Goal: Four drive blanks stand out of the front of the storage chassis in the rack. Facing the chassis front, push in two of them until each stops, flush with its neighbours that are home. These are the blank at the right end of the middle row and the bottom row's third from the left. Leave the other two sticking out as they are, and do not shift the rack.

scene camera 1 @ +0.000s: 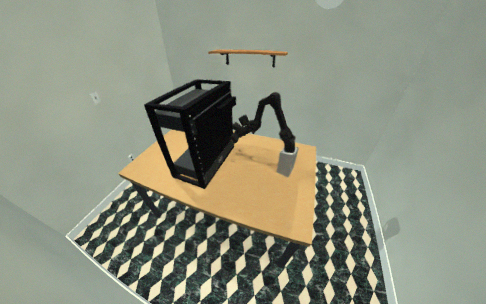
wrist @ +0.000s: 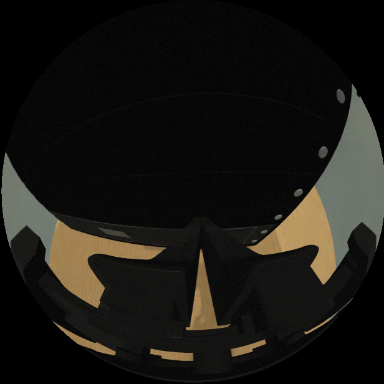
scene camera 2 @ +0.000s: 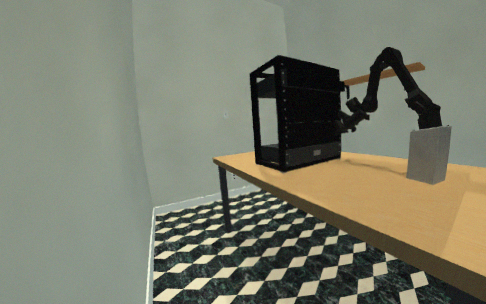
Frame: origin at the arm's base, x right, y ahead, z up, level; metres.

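Where they show: gripper, fingertip midpoint: (scene camera 1: 229, 138) (scene camera 2: 334, 134); arm's base, origin of the base link: (scene camera 1: 290, 150) (scene camera 2: 431, 128).
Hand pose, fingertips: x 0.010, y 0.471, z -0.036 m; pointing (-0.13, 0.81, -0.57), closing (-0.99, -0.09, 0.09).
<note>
Things, the pixels of their centre, and the offset from my fingertips. "spot": a spot on its surface instead. Level surfaces: height alone.
- black rack, body centre: (scene camera 2: 298, 116) (scene camera 1: 200, 131) dx -0.158, dy +0.146, dz +0.121 m
- grey lower panel, body centre: (scene camera 2: 316, 152) (scene camera 1: 219, 158) dx -0.151, dy +0.012, dz -0.096 m
- dark part, surface spot: (scene camera 2: 343, 86) (scene camera 1: 235, 100) spot: dx +0.060, dy -0.031, dz +0.290 m
- wooden table, its level: dz -0.172 m
The black rack (scene camera 1: 161, 140) (scene camera 2: 255, 120) stands upright on the table. The chassis front (scene camera 1: 214, 125) (scene camera 2: 310, 107) (wrist: 200, 135) is almost uniformly black. Thin seam lines cross it in the wrist view, but single drive blanks, and which of them stand out, cannot be told. My gripper (scene camera 1: 235, 139) (scene camera 2: 342, 129) (wrist: 199, 222) is shut and empty, low in front of the chassis and toward the rack side farther from the scene cameras. In the wrist view its tips overlap the grey lower panel; whether they touch anything cannot be told.
The grey lower panel (scene camera 2: 300, 154) (wrist: 150, 236) has a pale label. Screws line the rack's edge at right in the wrist view. A dark part (scene camera 1: 234, 101) (scene camera 2: 343, 86) juts from the upper front. The arm's grey pedestal (scene camera 1: 287, 162) (scene camera 2: 428, 155) stands on the wooden table (scene camera 1: 250, 195) (scene camera 2: 370, 200).
</note>
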